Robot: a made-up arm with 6 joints. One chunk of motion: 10 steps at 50 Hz.
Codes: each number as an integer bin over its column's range. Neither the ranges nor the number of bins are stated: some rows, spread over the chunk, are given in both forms.
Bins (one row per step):
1: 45 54 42 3 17 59
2: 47 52 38 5 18 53
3: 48 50 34 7 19 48
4: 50 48 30 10 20 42
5: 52 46 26 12 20 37
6: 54 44 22 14 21 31
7: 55 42 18 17 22 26
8: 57 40 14 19 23 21
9: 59 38 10 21 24 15
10: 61 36 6 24 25 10
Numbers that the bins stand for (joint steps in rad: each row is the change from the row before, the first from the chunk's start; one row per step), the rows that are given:
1: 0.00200 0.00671 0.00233 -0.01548 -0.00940 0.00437
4: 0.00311 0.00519 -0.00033 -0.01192 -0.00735 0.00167
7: 0.00422 0.00367 -0.00300 -0.00837 -0.00598 -0.00087
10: 0.00556 0.00214 -0.00567 -0.00481 -0.00394 -0.00341
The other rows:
2: 0.00244 0.00621 0.00144 -0.01446 -0.00871 0.00341
3: 0.00267 0.00570 0.00056 -0.01344 -0.00803 0.00262
5: 0.00356 0.00468 -0.00122 -0.01090 -0.00735 0.00087
6: 0.00400 0.00417 -0.00211 -0.00989 -0.00667 -0.00008
8: 0.00467 0.00316 -0.00389 -0.00735 -0.00530 -0.00167
9: 0.00511 0.00265 -0.00478 -0.00633 -0.00462 -0.00262

